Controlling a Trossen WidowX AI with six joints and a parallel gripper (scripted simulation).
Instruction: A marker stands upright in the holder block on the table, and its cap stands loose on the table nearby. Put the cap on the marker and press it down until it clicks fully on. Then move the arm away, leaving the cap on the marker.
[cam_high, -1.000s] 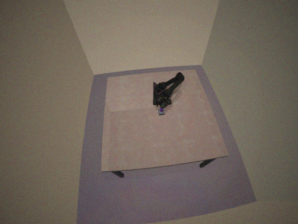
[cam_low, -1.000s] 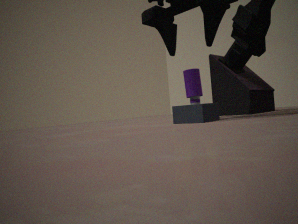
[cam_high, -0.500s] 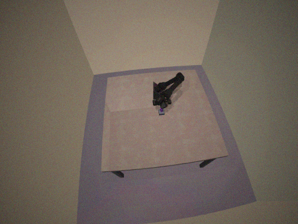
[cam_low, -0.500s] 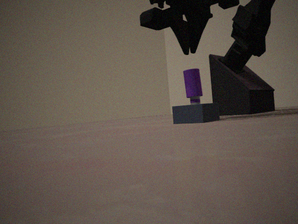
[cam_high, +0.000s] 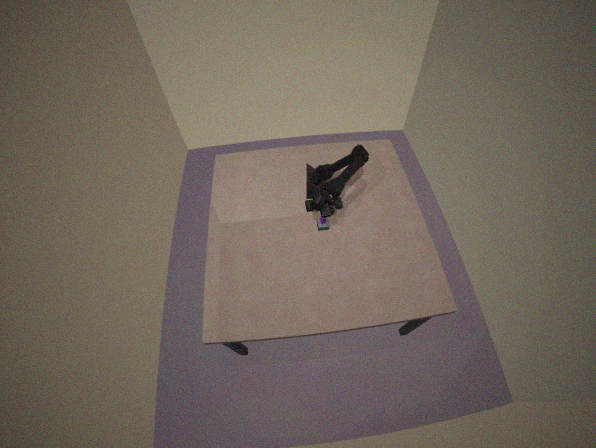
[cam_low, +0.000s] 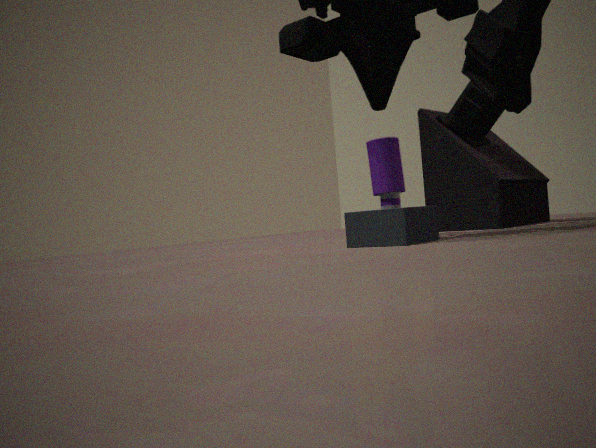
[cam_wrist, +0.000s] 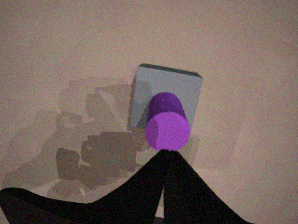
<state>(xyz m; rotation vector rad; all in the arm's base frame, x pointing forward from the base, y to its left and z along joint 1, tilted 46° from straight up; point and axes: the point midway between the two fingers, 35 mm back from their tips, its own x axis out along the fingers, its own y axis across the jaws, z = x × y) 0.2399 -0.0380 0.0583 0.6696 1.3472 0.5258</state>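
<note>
The purple cap lies 50 mm below my gripper tip. Also, from my gripper tip: grey holder block (110 mm below).
</note>
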